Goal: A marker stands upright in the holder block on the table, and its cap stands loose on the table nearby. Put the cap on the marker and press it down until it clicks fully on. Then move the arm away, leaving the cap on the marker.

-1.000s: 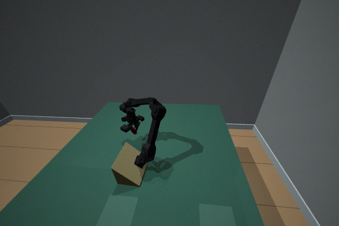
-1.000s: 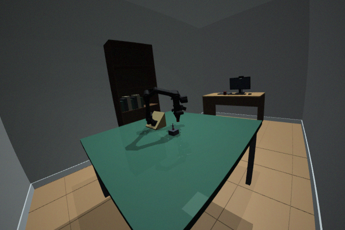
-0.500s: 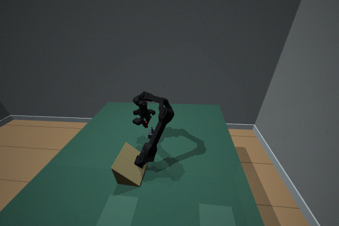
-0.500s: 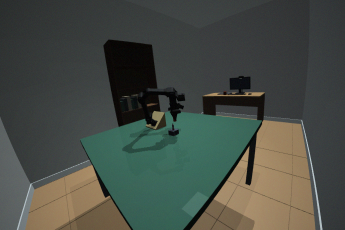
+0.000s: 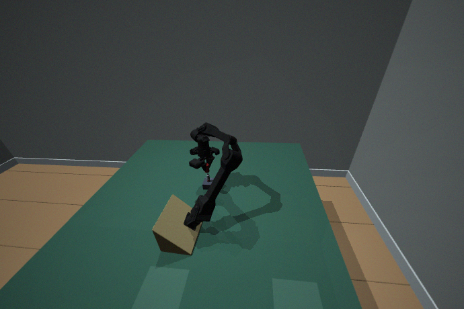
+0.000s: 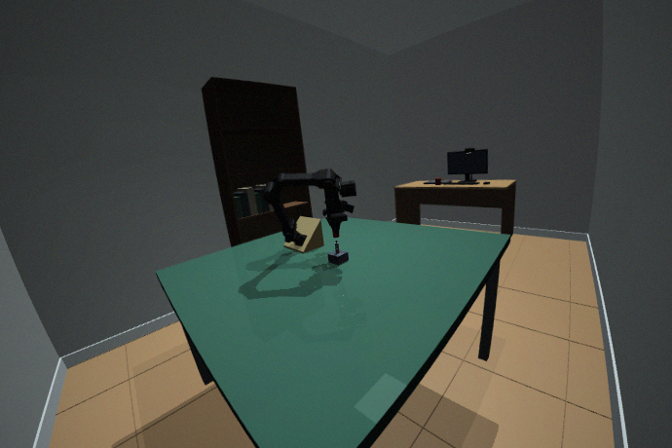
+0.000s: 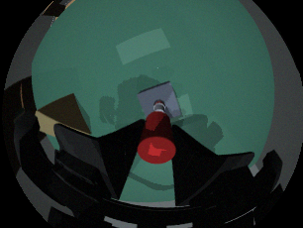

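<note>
Now: gripper tip 110 mm above the dark holder block. Also, from my gripper tip: red cap 10 mm above.
</note>
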